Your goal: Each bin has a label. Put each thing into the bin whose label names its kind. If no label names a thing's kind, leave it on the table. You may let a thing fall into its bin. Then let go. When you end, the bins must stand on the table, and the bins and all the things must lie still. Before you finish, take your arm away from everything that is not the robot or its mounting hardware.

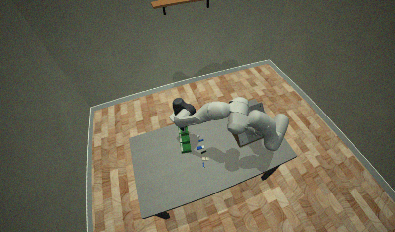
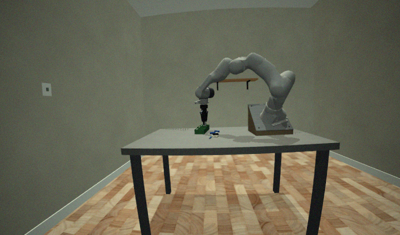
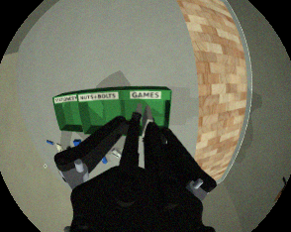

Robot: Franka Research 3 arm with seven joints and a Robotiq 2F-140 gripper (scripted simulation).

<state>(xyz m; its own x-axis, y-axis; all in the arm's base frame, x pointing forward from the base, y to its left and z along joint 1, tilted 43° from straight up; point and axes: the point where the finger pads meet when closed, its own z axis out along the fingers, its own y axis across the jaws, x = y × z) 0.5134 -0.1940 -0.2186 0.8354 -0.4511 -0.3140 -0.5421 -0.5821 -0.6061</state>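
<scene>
Right now my hand is 70 mm to the right of the green bin, 30 mm short of it and 30 mm above it. Round my hand: blue-and-white piece 210 mm to the left, 70 mm behind, 40 mm below; then black piece 260 mm to the left, 70 mm behind, 40 mm below; then pale grey piece 100 mm to the left, 100 mm behind, 40 mm below.
</scene>
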